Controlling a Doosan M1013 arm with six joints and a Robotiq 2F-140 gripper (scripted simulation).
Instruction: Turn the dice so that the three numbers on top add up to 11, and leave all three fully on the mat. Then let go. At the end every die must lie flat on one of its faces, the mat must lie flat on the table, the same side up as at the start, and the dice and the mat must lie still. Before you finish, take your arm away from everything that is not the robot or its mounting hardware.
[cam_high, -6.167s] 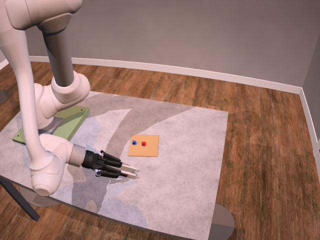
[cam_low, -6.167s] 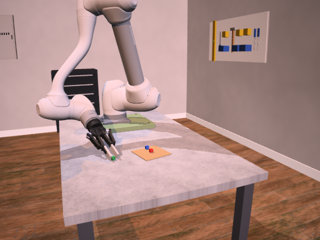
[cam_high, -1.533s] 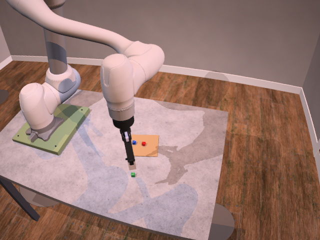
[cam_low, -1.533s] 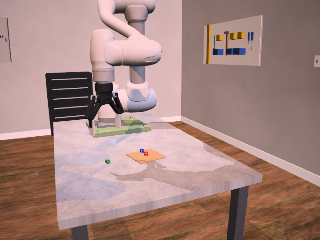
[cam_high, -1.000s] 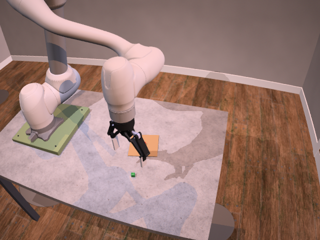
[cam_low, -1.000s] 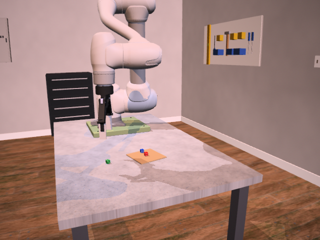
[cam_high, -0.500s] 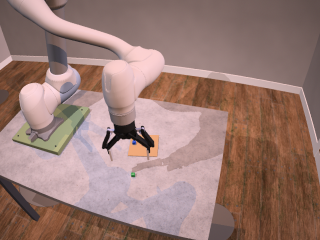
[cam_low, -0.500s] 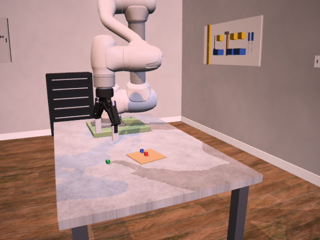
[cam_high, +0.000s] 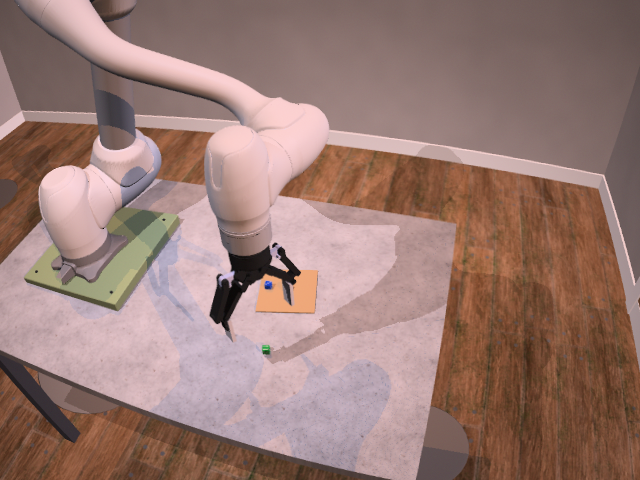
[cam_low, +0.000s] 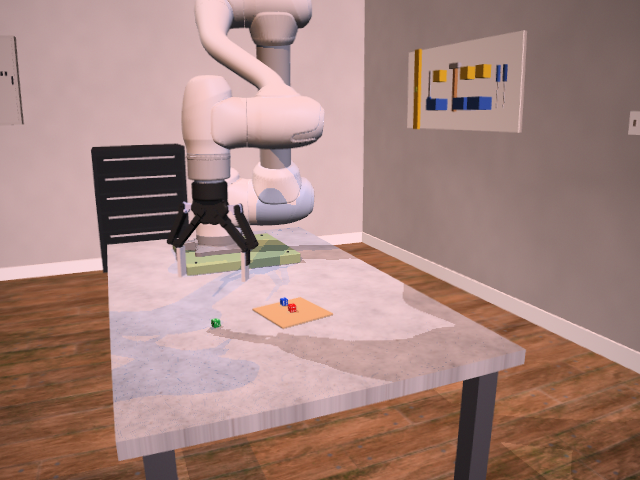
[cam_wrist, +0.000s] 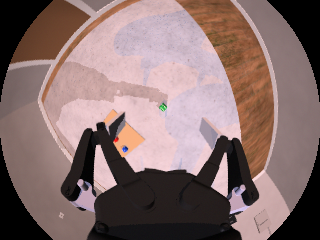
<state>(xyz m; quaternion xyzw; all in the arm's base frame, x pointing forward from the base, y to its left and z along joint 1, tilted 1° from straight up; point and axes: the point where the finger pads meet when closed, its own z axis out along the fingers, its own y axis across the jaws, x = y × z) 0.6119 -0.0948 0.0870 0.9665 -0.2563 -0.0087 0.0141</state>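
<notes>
Right now my hand is 120 mm above the green die. From my hand the other things lie so: red die: 180 mm to the left, 110 mm below, 30 mm behind; orange mat: 180 mm to the left, 120 mm below, 30 mm behind; blue die: 180 mm to the left, 110 mm below, 70 mm behind.
</notes>
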